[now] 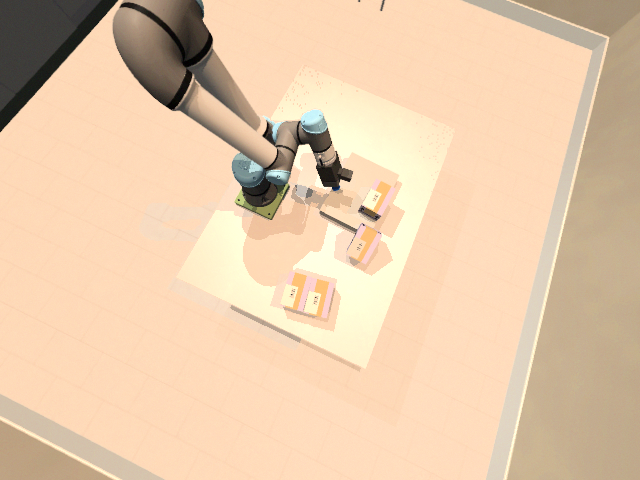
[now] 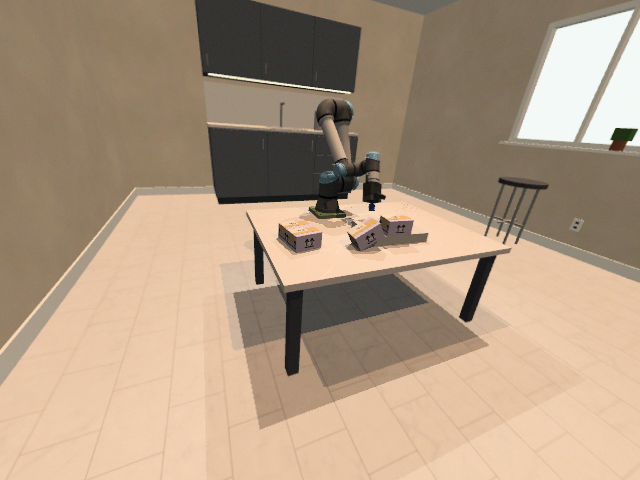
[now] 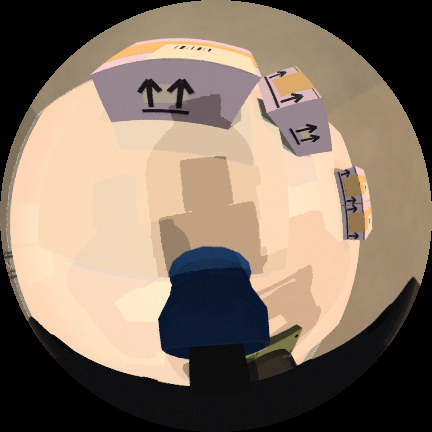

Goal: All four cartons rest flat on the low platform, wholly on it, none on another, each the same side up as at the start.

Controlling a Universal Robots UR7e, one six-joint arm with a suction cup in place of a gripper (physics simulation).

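Places are measured from the arm's base along level axes (x back, y right, z up), in metres.
Where they show: hand, tool point: (image 1: 336, 187) (image 2: 371, 210) (image 3: 210, 279); arm's base, link origin: (image 1: 260, 190) (image 2: 327, 209) (image 3: 259, 369).
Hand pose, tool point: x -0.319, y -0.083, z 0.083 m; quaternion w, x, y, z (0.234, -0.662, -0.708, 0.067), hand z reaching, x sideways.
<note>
Each offset is from my tool point to the top centre of the thing. Level surfaces: height alone.
The low platform (image 1: 338, 220) (image 2: 413, 238) shows its grey side. One carton {dx -0.177, dy -0.009, dz +0.017 m} (image 1: 379, 197) (image 2: 397, 225) (image 3: 170, 95) sits flat on it, label up; I cannot tell whether it is wholly on. A second carton {dx -0.176, dy +0.180, dz +0.025 m} (image 1: 364, 243) (image 2: 365, 234) (image 3: 305, 130) is tilted at the platform's side, one end raised at its edge and the other low on the table. Two cartons {dx +0.026, dy +0.447, dz -0.031 m} (image 1: 294, 290) {dx -0.066, dy +0.444, dz -0.031 m} (image 1: 319, 298) (image 2: 309, 241) (image 3: 354, 186) (image 3: 356, 222) lie flat side by side on the table, labels up. My gripper's blue suction cup (image 1: 336, 188) (image 2: 371, 207) (image 3: 210, 260) is open, holding nothing, raised beside the first carton.
The arm's base stands on a green plate (image 1: 268, 209) (image 2: 333, 213) at one side of the table {dz -0.107 m} (image 2: 439, 258). The two flat cartons are near one end of the table. A stool (image 2: 522, 182) and dark cabinets (image 2: 240, 162) stand beyond the table.
</note>
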